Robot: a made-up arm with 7 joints.
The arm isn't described. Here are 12 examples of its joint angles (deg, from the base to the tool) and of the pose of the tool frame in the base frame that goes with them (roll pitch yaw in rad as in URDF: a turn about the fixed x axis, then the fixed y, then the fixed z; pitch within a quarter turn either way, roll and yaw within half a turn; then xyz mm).
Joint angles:
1: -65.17 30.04 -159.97 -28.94 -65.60 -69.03 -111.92
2: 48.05 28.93 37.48 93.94 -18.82 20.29 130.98
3: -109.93 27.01 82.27 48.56 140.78 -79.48 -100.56
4: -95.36 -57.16 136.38 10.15 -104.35 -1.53 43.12
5: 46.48 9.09 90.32 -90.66 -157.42 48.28 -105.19
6: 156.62 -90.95 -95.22 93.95 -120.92 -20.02 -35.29
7: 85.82 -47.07 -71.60 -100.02 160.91 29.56 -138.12
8: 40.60 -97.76 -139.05 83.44 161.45 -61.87 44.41
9: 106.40 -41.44 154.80 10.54 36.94 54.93 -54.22
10: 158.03 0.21 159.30 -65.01 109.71 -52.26 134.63
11: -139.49 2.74 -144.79 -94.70 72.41 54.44 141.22
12: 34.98 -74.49 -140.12 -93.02 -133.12 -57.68 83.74
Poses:
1: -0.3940 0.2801 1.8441 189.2 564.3 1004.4
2: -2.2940 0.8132 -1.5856 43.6 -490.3 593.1
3: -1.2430 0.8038 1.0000 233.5 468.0 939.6
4: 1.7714 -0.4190 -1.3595 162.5 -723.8 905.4
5: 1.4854 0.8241 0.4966 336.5 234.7 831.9
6: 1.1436 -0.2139 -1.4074 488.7 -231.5 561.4
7: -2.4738 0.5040 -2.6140 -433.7 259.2 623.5
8: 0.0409 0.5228 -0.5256 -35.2 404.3 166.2
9: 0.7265 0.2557 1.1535 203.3 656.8 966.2
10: -0.6110 -0.5211 2.8527 -312.1 -164.5 1106.3
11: -0.6305 -0.1529 2.7300 -225.2 375.3 878.5
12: 1.0254 -1.2379 2.1828 -395.6 45.7 1032.8
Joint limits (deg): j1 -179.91..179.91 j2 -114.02..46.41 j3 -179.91..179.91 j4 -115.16..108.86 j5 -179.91..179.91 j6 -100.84..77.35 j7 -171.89..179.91
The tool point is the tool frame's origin. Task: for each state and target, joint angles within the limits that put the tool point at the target. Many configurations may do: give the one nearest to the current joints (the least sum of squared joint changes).
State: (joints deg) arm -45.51 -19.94 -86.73 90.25 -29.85 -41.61 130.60
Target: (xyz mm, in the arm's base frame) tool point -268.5 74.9 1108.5
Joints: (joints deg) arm -63.81 -38.66 -60.50 82.03 -31.50 -55.60 132.07
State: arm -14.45 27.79 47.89 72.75 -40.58 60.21 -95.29
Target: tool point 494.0 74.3 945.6
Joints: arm -34.04 11.84 34.08 56.85 -46.53 61.50 -94.30
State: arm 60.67 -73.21 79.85 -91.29 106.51 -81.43 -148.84
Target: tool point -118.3 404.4 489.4
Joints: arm 25.08 -83.91 59.40 -111.44 95.49 -92.60 -147.36
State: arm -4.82 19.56 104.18 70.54 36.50 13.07 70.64
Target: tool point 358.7 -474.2 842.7
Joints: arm 3.92 46.41 78.79 69.65 35.15 5.17 69.74
